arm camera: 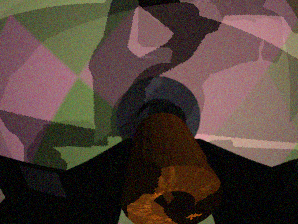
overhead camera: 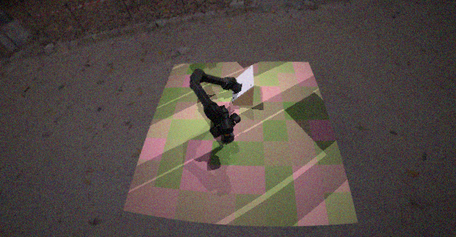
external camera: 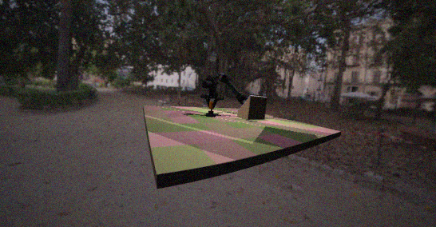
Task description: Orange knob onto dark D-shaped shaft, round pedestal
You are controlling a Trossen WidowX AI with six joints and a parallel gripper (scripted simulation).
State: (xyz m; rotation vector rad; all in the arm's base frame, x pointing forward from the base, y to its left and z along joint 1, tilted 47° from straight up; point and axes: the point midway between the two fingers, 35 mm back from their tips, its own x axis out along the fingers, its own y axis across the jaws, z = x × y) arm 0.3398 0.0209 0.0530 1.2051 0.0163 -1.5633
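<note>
Now: the orange knob 2 cm above my gripper tip. Round my gripper tip: round dark pedestal: 4 cm below.
</note>
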